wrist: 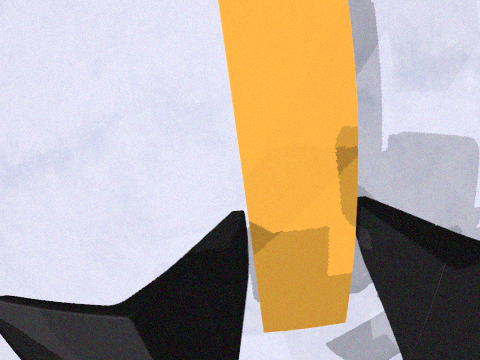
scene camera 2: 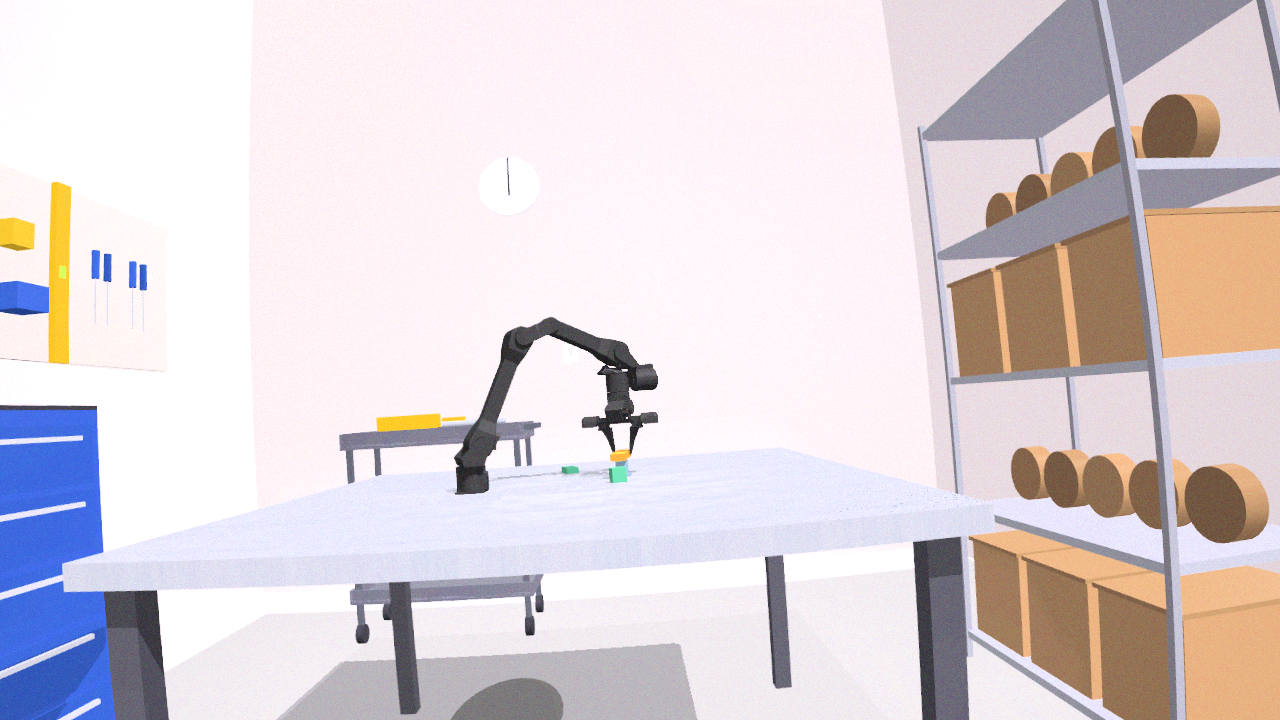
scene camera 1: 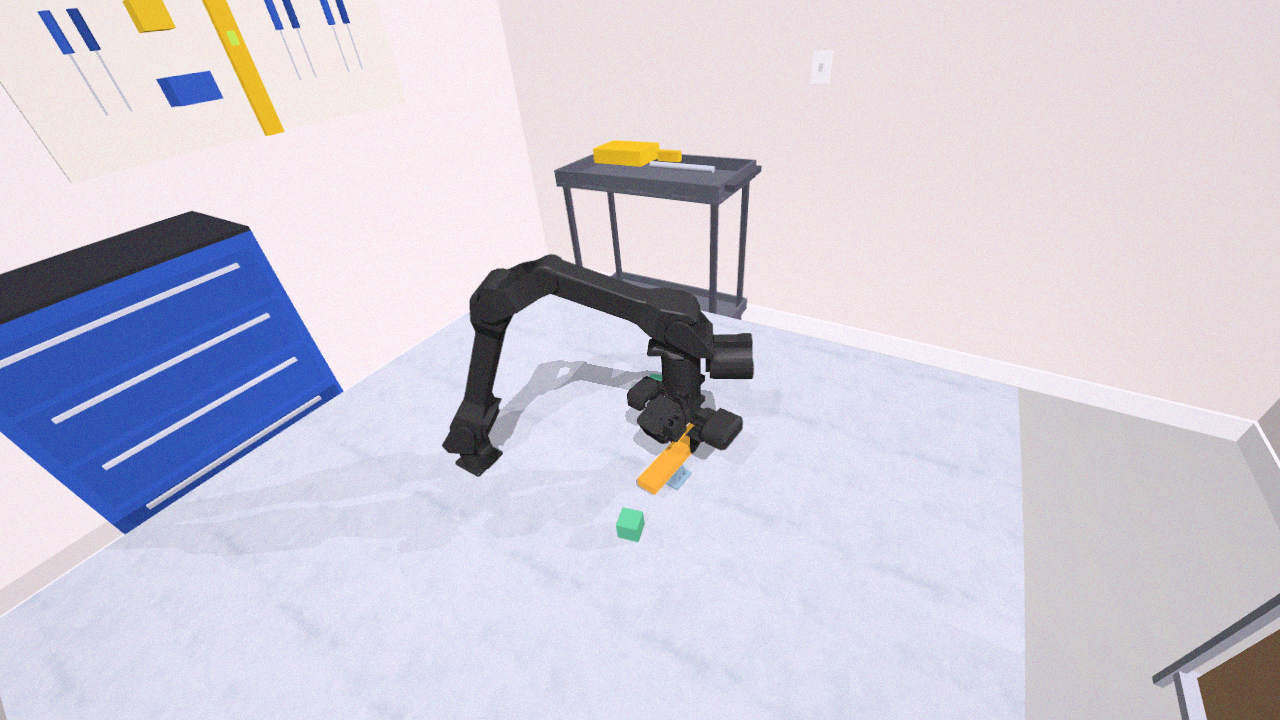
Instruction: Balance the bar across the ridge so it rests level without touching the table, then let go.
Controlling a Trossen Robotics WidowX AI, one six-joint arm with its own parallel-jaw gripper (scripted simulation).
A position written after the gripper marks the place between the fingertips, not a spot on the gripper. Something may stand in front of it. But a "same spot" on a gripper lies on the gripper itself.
Labels:
gripper: wrist 300, 216; scene camera 2; scene camera 1
same spot on gripper: (scene camera 1: 695, 433) = (scene camera 2: 632, 426)

